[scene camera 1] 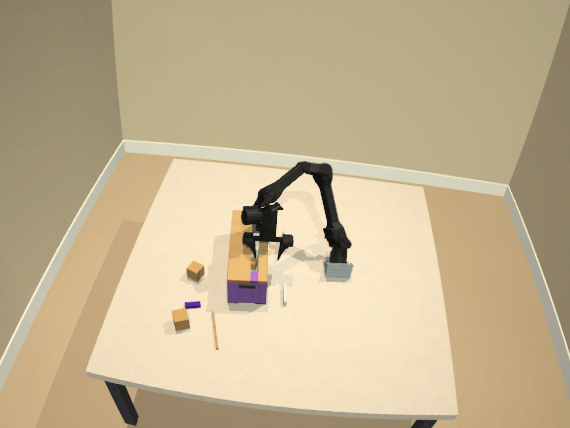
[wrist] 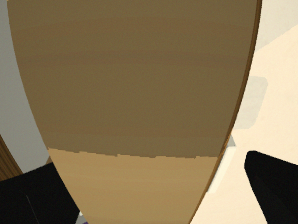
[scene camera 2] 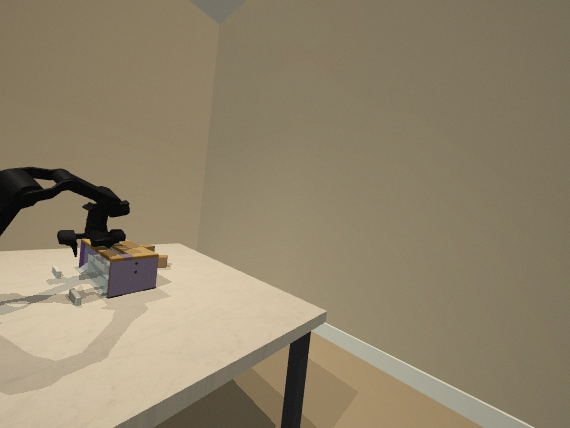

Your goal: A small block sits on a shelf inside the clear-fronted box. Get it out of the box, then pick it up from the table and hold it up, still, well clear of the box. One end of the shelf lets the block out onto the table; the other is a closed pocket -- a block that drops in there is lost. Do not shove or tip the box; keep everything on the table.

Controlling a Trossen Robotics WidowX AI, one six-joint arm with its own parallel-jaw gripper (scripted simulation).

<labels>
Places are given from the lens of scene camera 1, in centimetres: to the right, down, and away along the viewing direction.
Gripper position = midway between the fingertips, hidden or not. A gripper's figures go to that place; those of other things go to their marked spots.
my gripper [scene camera 1: 266, 260]: -7, 17, 186
box [scene camera 1: 244, 285]: -14, 25, 173
</labels>
